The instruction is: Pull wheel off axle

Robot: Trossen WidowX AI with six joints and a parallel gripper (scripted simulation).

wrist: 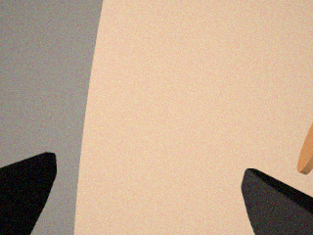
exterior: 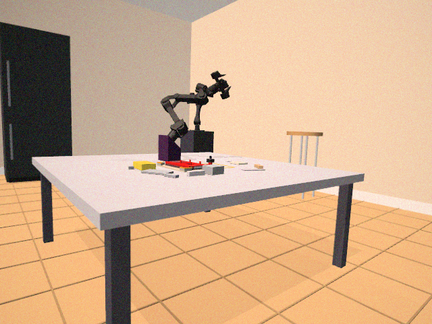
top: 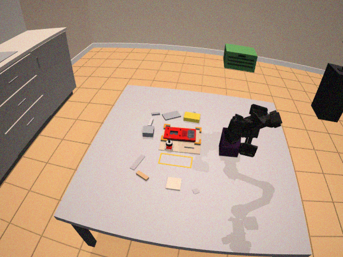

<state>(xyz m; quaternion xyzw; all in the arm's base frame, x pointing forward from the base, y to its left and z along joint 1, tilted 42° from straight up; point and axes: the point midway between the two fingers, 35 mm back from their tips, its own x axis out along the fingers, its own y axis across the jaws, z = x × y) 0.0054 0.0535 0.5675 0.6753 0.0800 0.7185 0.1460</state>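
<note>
Now: the black wheel 490 mm below my gripper tip, 410 mm to the right of it and 360 mm ahead of it. Round my gripper tip: tan bar: 520 mm below, 460 mm ahead, 160 mm to the right; then cream tile: 520 mm below, 290 mm ahead, 140 mm to the right; then grey strip: 520 mm below, 520 mm ahead, 250 mm to the right.
</note>
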